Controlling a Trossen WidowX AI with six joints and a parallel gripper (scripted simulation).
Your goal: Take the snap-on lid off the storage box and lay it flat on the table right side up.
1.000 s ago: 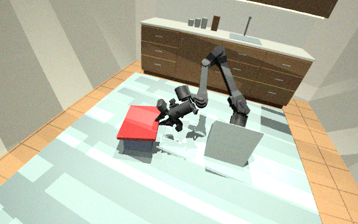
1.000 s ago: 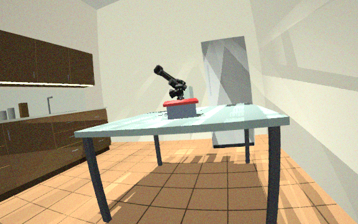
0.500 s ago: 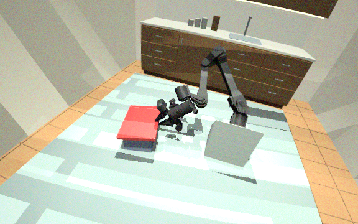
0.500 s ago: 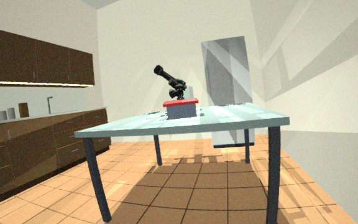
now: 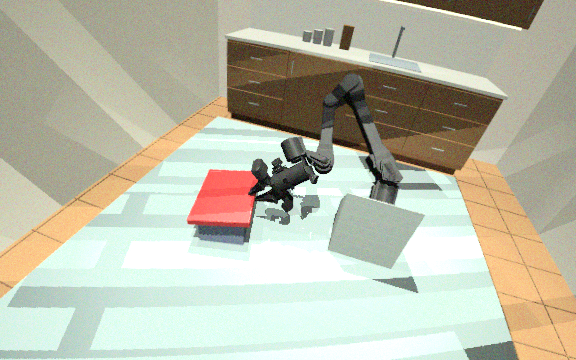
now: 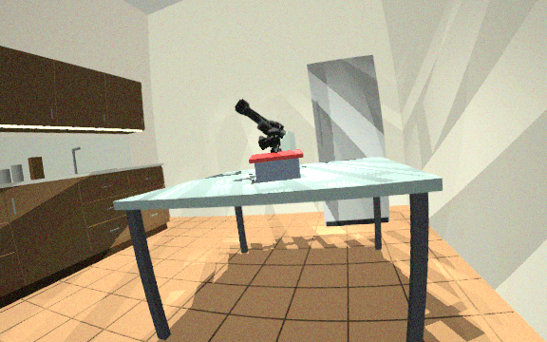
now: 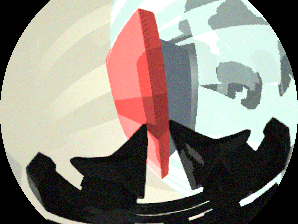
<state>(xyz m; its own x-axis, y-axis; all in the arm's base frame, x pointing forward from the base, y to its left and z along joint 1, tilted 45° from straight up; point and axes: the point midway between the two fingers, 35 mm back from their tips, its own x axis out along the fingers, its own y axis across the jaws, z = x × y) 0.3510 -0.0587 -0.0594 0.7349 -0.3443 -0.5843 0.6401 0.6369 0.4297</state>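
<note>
The lid is 8 cm ahead of my gripper tip and 2 cm to the left of it. Round my gripper tip: storage box (7 cm ahead, 6 cm below, 2 cm to the left).
</note>
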